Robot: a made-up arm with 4 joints.
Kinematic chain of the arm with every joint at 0, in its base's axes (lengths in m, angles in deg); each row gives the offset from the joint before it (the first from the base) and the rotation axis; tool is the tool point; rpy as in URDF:
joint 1: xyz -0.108 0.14 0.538 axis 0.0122 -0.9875 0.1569
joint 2: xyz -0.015 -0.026 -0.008 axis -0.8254 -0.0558 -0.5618
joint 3: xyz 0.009 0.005 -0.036 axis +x
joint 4: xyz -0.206 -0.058 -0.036 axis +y
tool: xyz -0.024 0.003 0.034 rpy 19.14 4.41 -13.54
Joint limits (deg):
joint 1: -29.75..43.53
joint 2: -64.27..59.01
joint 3: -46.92..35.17
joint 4: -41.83..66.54
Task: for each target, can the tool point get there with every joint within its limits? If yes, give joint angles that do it. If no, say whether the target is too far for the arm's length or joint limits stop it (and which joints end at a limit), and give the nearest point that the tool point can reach.
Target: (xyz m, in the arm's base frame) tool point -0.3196 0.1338 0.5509
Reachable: yes | joints -5.92 27.10 -35.65 39.43
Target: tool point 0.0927 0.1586 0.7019
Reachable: no: joint limits stop it (at a limit: joint 1, joint 3, joint 4) | nearest point -0.2786 0.1508 0.6263 | short by 0.379 m
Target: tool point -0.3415 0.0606 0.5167
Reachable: yes | joints -4.69 -4.01 -5.85 6.58
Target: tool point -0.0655 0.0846 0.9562
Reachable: no: too far | nearest point -0.2897 0.1101 0.6400 | short by 0.388 m
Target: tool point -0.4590 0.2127 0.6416
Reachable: no: too far | nearest point -0.3603 0.1768 0.6011 | short by 0.113 m
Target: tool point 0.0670 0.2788 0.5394
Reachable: no: joint limits stop it (at a limit: joint 1, joint 2, joint 3, joint 4) | nearest point -0.2217 0.1629 0.3924 | short by 0.344 m
